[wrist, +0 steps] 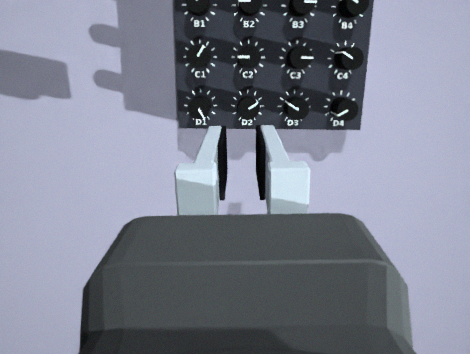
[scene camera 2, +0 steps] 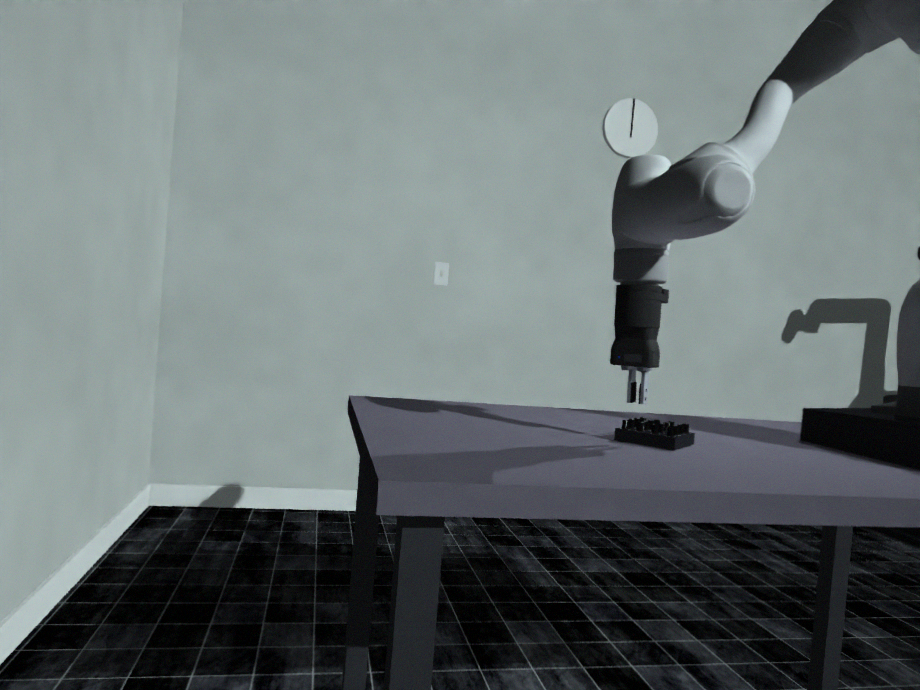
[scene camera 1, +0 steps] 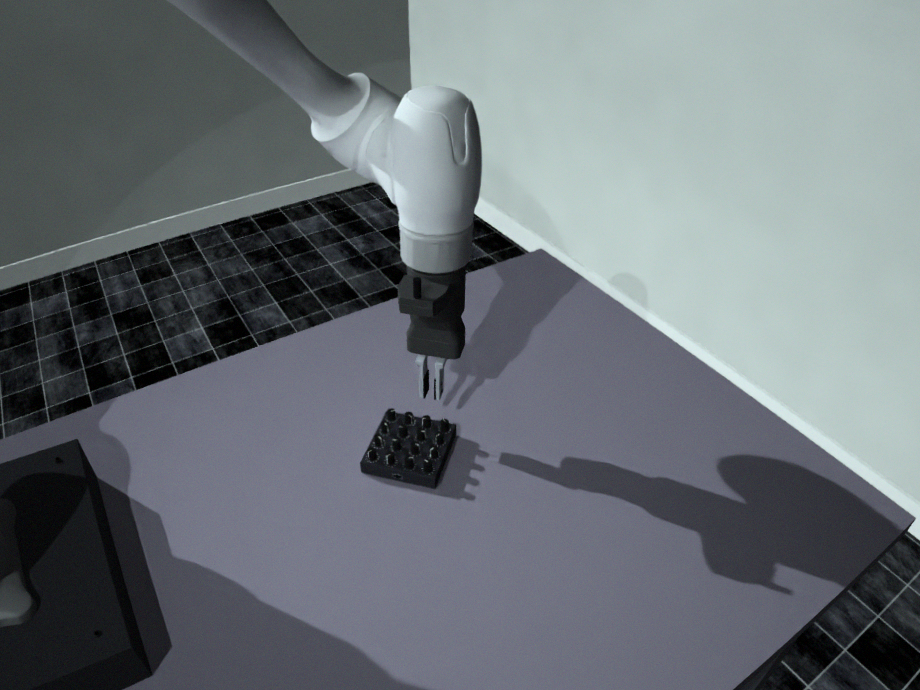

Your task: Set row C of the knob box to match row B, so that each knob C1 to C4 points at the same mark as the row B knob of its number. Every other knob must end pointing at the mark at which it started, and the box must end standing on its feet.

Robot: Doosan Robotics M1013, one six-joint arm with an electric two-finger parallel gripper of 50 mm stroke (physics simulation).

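Places are measured from the arm's base along level axes (x back, y right, z up), in metres.
Pixels of known places: gripper, fingertip midpoint: (wrist: 241, 149) (scene camera 2: 636, 402) (scene camera 1: 431, 394).
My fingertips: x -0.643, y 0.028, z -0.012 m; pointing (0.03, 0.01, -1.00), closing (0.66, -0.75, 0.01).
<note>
Behind a point stands the place of what it marks.
The black knob box (scene camera 1: 380, 470) @(y 0.065, x -0.534, z -0.068 m) (scene camera 2: 645, 439) @(y 0.013, x -0.629, z -0.072 m) (wrist: 272, 82) @(y 0.032, x -0.610, z -0.062 m) stands flat on the table. In the wrist view, knob C1 (wrist: 200, 54) @(y 0.071, x -0.624, z -0.046 m) points up and slightly right, C2 (wrist: 247, 57) @(y 0.051, x -0.610, z -0.046 m) left, C3 (wrist: 300, 58) @(y 0.030, x -0.592, z -0.046 m) right and C4 (wrist: 349, 57) @(y 0.011, x -0.575, z -0.046 m) up-left. Row B is cut by the top edge: B2 (wrist: 249, 5) @(y 0.067, x -0.590, z -0.046 m) points left, B3 (wrist: 303, 5) @(y 0.047, x -0.573, z -0.046 m) right, B4 (wrist: 355, 6) @(y 0.027, x -0.556, z -0.046 m) up-left; the pointer of B1 (wrist: 198, 6) @(y 0.086, x -0.607, z -0.046 m) is mostly cut off. My gripper (scene camera 1: 431, 398) @(y 0.028, x -0.643, z -0.012 m) (scene camera 2: 636, 402) @(y 0.028, x -0.643, z -0.012 m) (wrist: 241, 149) @(y 0.028, x -0.643, z -0.012 m) is partly open and empty, above the box's level, its tips showing just beyond the D-row edge in the wrist view.
Knobs D1 (wrist: 200, 107) @(y 0.054, x -0.645, z -0.046 m), D2 (wrist: 248, 107) @(y 0.034, x -0.629, z -0.046 m), D3 (wrist: 296, 106) @(y 0.015, x -0.612, z -0.046 m) and D4 (wrist: 344, 109) @(y -0.006, x -0.596, z -0.046 m) lie nearest the fingers in the wrist view. The purple table (scene camera 1: 520, 579) @(y 0.301, x -0.590, z -0.084 m) (scene camera 2: 668, 505) @(y -0.304, x -0.774, z -0.103 m) (wrist: 415, 175) @(y -0.086, x -0.592, z -0.084 m) carries arm shadows. The dark robot base block (scene camera 1: 66, 534) @(y -0.006, x -0.141, z -0.008 m) (scene camera 2: 847, 438) @(y 0.046, x -0.177, z -0.059 m) stands at the table's other side.
</note>
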